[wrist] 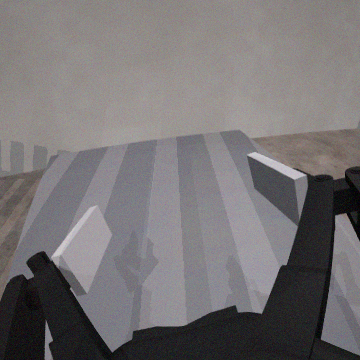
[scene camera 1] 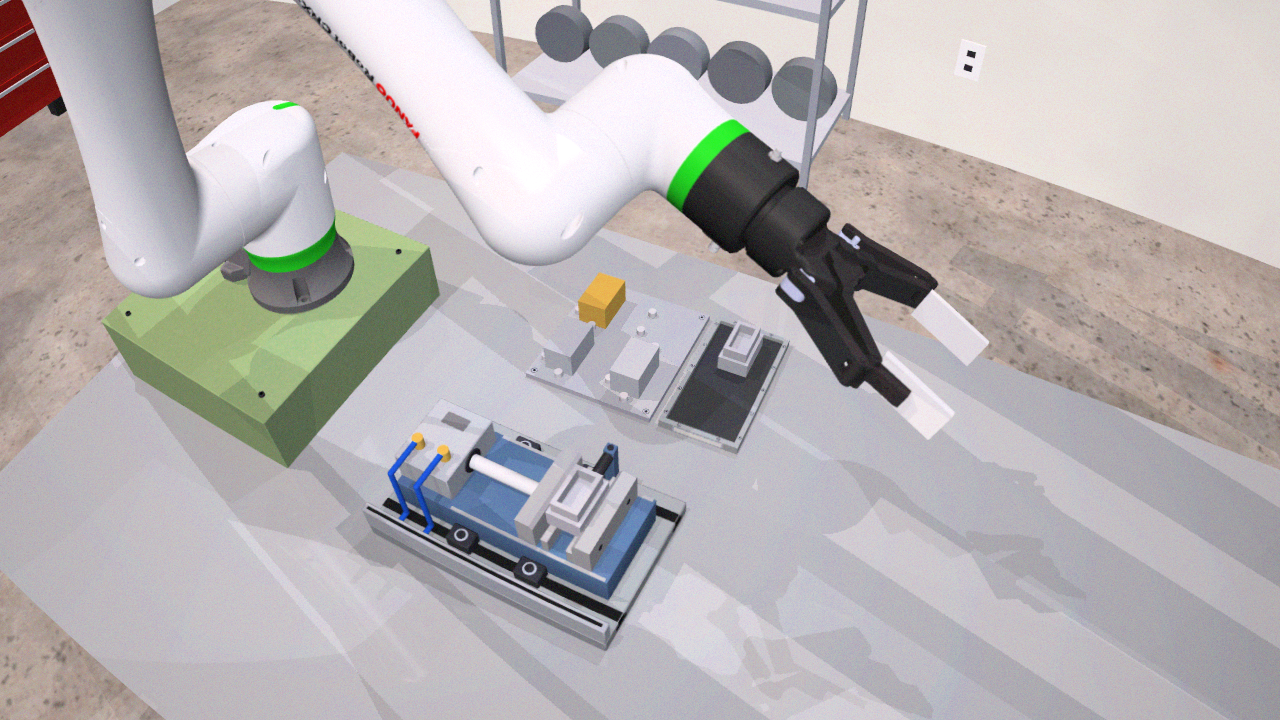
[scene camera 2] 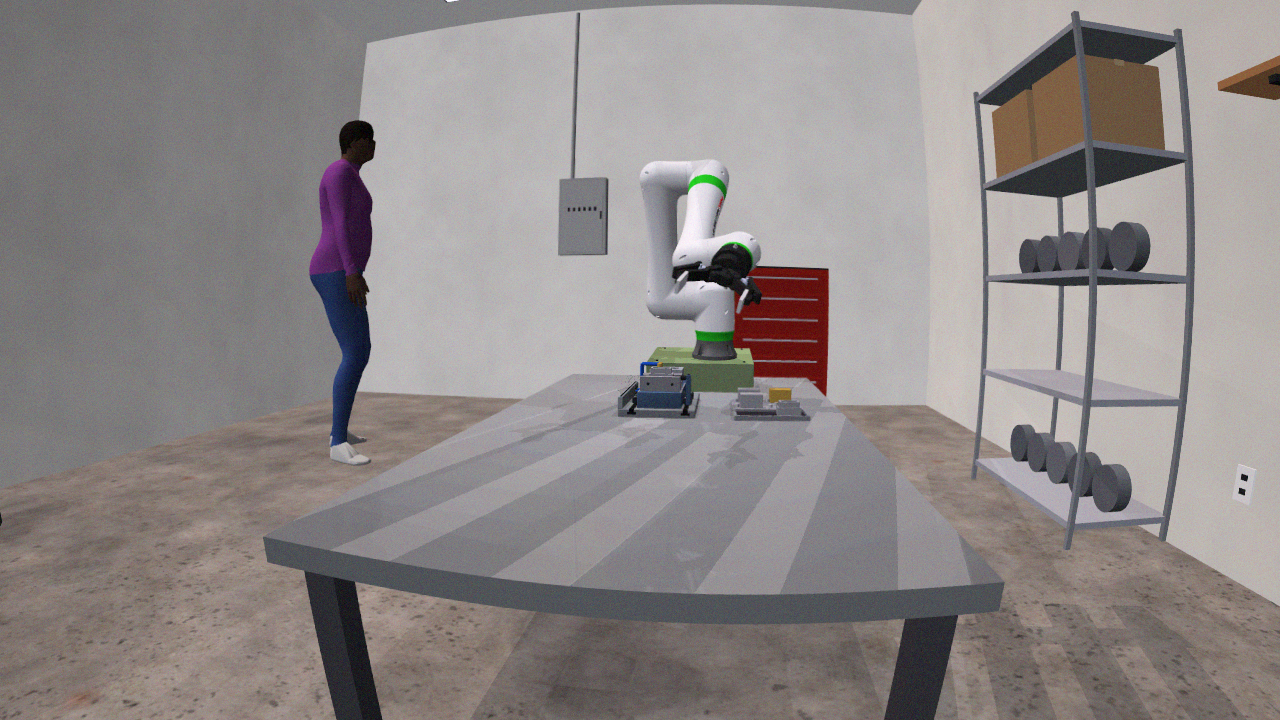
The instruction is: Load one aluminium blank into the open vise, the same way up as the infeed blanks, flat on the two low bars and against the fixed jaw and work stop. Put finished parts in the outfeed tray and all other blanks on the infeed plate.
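Places are measured from the arm's base along level axes (x back, y right, z up), in centimetres.
Pixels of known places: gripper, fingertip midpoint: (wrist: 175, 196) (scene camera 1: 961, 387) (scene camera 2: 708, 296); arm's base, origin of the base link: (scene camera 1: 301, 273) (scene camera 2: 714, 356).
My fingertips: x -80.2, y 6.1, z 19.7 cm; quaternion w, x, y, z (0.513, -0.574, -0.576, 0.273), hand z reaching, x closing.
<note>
For each thing: its top centre in the pictures, then the offset to it from my fingertips.
- vise, middle of its top: (scene camera 1: 515, 474) (scene camera 2: 662, 370) dy +10.2, dx +38.3, dz -19.7 cm
- light grey part, middle of its top: (scene camera 1: 576, 489) (scene camera 2: 661, 367) dy +10.2, dx +31.2, dz -18.1 cm
- pocketed part, middle of its top: (scene camera 1: 742, 337) (scene camera 2: 789, 401) dy -22.0, dx +24.4, dz -25.5 cm
- infeed plate, middle of its top: (scene camera 1: 620, 343) (scene camera 2: 766, 404) dy -18.2, dx +39.3, dz -28.8 cm
- yellow block, middle of its top: (scene camera 1: 601, 290) (scene camera 2: 780, 389) dy -22.8, dx +43.8, dz -25.2 cm
My gripper (scene camera 1: 935, 368) (scene camera 2: 713, 291) (wrist: 175, 196) is open and empty, high above the table, right of the outfeed tray in scene camera 1. The vise (scene camera 1: 572, 564) (scene camera 2: 659, 399) holds a light grey part (scene camera 1: 575, 497) with a rectangular pocket on top, between its jaws; whether it is clamped is hard to tell. The outfeed tray (scene camera 1: 702, 407) bears another pocketed part (scene camera 1: 741, 348) (scene camera 2: 787, 408) near its back end. On the infeed plate (scene camera 1: 677, 333) stand two plain grey blanks, a left one (scene camera 1: 569, 348) and a front one (scene camera 1: 634, 368), and a yellow block (scene camera 1: 601, 300) (scene camera 2: 779, 394) at the back.
The arm stands on a green base (scene camera 1: 358, 358) (scene camera 2: 701, 368) at the table's far end. Two blue hoses (scene camera 1: 394, 479) rise at the vise's left end. A person (scene camera 2: 344, 268) stands left of the table, a shelf rack (scene camera 2: 1089, 214) is at the right, and a red cabinet (scene camera 2: 792, 331) stands behind.
</note>
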